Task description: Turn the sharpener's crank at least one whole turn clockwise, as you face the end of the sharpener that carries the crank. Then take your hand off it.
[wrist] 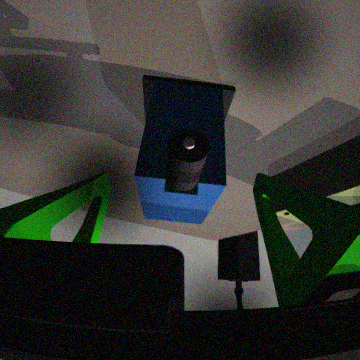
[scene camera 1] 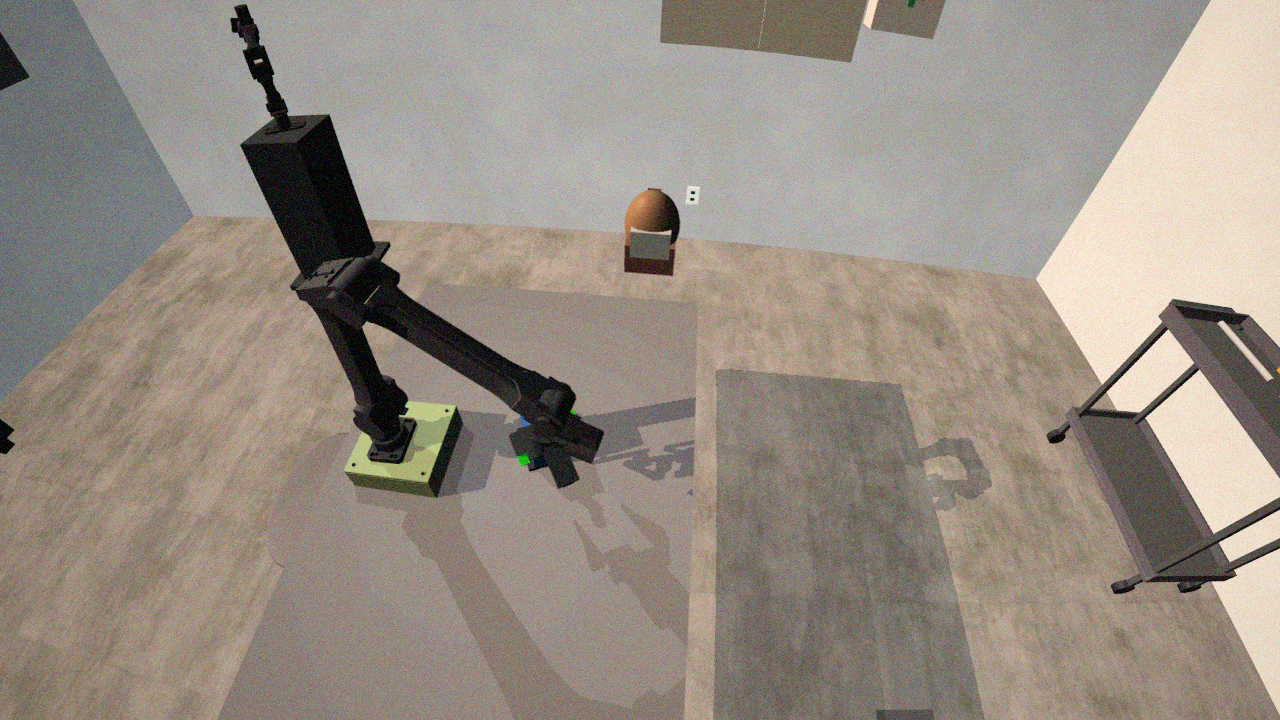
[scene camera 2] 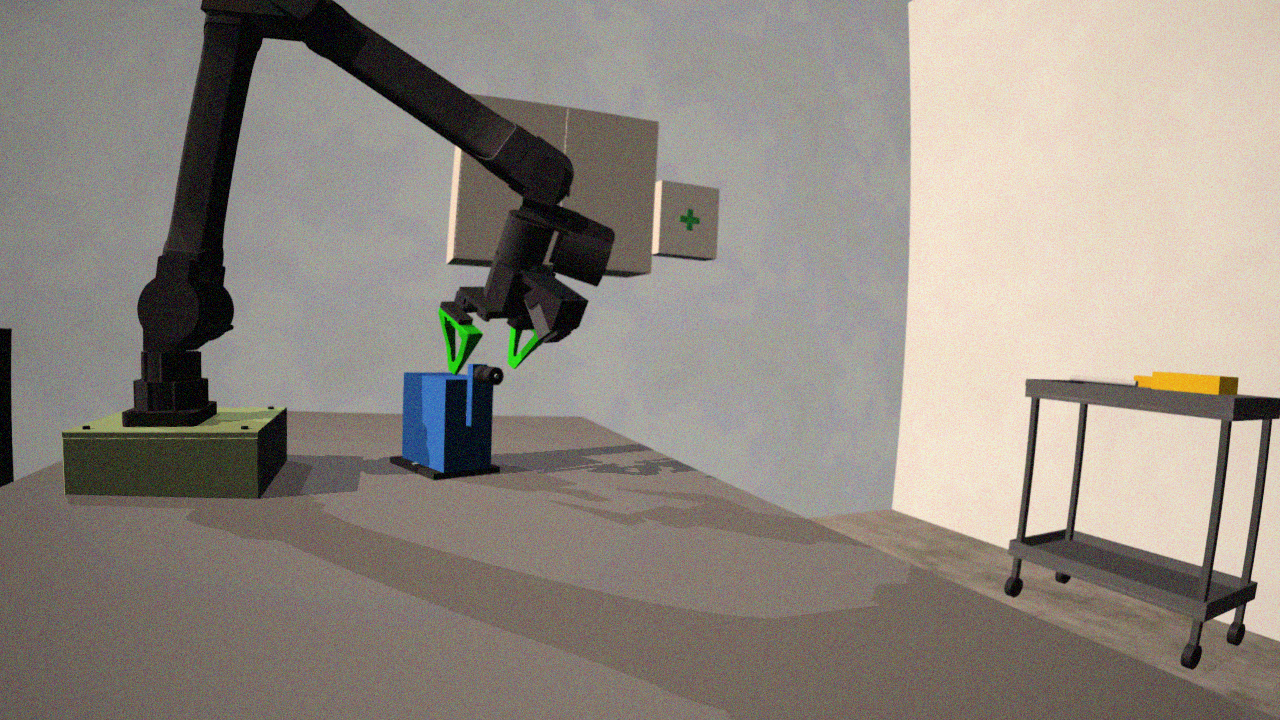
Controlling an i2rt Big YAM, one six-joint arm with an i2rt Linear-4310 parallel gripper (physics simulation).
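Frame: origin at the arm's base, x right, y ahead, z up, level; centimetres.
Seen in the pictures: gripper, fingertip midpoint: (wrist: 181,180) (scene camera 2: 483,369); arm's base, link origin: (scene camera 1: 393,441) (scene camera 2: 172,419).
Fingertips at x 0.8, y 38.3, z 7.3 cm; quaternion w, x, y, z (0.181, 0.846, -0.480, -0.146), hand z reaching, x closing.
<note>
Pixels of each thing's top centre, then the offset from my fingertips to it. "pt": a spot on its surface instead. Level surfaces: height alone.
- blue sharpener, surface spot: (wrist: 172,212) pt dx -9.9, dy -4.4, dz -1.5 cm
- table, surface height: dz -14.3 cm
- black knob, top centre: (wrist: 183,177) (scene camera 2: 488,366) dx +1.2, dy +0.5, dz +0.5 cm
The blue sharpener (scene camera 2: 434,425) (wrist: 172,212) stands upright on its dark base on the table (scene camera 1: 617,344) (scene camera 2: 554,644). In scene camera 1 the arm mostly hides it. Its crank (scene camera 2: 470,402) stands upright on the end face, with the black knob (scene camera 2: 489,374) (wrist: 187,167) at the top, about level with the sharpener's top. My gripper (scene camera 2: 485,368) (wrist: 181,180) is open, with its green fingers pointing down around the knob's height. In the wrist view the knob lies between the two fingers, with a gap on each side. Contact cannot be made out.
The arm's pale green base block (scene camera 1: 393,484) (scene camera 2: 161,465) stands left of the sharpener. A grey cart (scene camera 1: 1145,492) (scene camera 2: 1118,394) with a yellow object (scene camera 2: 1194,383) stands at the right. A cabinet (scene camera 2: 617,179) hangs on the wall behind. A brown rounded object (scene camera 1: 651,214) is beyond the table.
</note>
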